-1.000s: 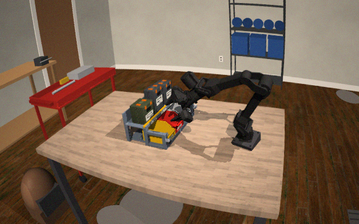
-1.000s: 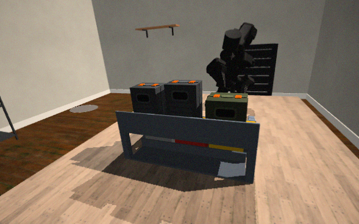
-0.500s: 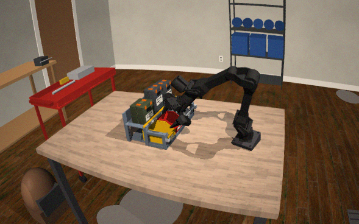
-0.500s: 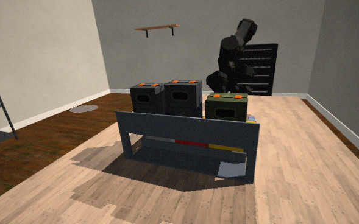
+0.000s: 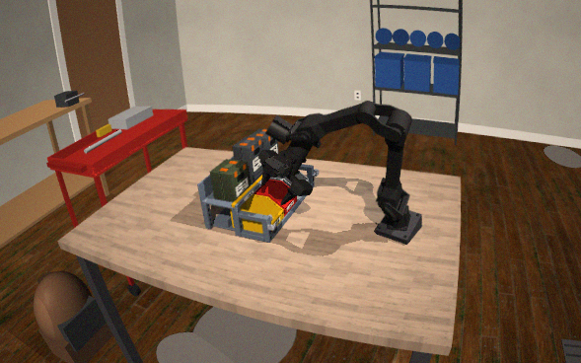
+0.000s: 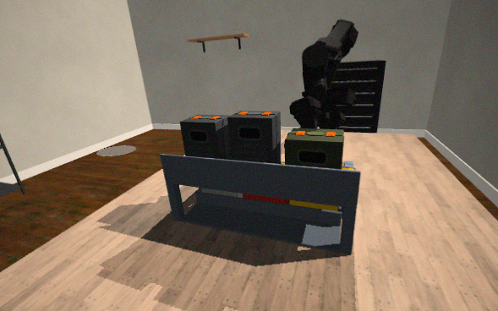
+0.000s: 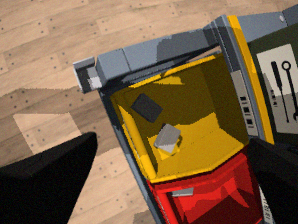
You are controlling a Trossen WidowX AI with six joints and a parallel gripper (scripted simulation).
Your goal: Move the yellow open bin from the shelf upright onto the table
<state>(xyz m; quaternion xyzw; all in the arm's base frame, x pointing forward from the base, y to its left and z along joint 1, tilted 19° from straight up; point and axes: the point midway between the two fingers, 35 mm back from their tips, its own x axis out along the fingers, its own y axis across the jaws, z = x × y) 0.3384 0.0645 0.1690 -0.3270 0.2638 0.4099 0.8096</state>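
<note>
Now: the yellow open bin 11 cm below my hand and 8 cm ahead of it. Round my hand: green case 16 cm ahead, 1 cm to the left; red bin 11 cm to the right, 11 cm below, 9 cm ahead.
</note>
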